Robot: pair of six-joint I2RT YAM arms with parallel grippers.
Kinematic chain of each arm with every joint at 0, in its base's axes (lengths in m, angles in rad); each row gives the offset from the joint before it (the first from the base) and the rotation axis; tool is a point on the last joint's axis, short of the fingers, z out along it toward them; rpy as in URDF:
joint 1: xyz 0 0 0.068 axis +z
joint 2: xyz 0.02 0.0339 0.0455 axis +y
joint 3: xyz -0.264 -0.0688 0 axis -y
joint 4: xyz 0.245 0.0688 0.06 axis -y
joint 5: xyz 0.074 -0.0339 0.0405 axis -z
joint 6: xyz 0.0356 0 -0.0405 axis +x
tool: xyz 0 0 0 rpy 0 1.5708 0
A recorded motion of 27 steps. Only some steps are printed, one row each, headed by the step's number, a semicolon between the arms.
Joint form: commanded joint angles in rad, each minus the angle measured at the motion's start. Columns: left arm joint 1, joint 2, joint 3, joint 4, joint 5, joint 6; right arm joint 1, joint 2, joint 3, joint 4, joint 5, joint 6.
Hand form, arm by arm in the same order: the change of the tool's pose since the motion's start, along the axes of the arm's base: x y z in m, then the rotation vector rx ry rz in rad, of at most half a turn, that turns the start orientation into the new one. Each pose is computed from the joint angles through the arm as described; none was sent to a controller.
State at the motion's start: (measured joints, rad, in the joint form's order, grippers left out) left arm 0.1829 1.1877 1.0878 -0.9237 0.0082 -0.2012; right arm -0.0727 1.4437 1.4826 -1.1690 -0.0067 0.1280
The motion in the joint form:
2: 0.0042 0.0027 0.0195 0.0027 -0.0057 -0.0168; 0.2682 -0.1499 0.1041 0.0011 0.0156 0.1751
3: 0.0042 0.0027 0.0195 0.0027 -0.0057 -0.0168; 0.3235 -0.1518 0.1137 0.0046 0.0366 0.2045
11: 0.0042 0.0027 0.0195 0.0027 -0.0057 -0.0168; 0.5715 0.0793 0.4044 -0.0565 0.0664 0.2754
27: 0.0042 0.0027 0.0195 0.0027 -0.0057 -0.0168; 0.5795 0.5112 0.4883 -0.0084 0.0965 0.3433
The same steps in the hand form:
2: 0.0016 0.0015 0.0056 -0.0004 -0.0198 0.0215; -0.0442 0.0652 0.0658 0.0968 -0.2490 0.1102
3: 0.0016 0.0015 0.0056 -0.0004 -0.0198 0.0215; -0.0476 0.0770 0.0692 0.1047 -0.2630 0.1294
11: 0.0016 0.0015 0.0056 -0.0004 -0.0198 0.0215; -0.0226 0.1549 0.0916 0.1506 -0.2481 0.2997
27: 0.0016 0.0015 0.0056 -0.0004 -0.0198 0.0215; 0.0819 0.2143 -0.0240 0.0494 0.0280 0.2273

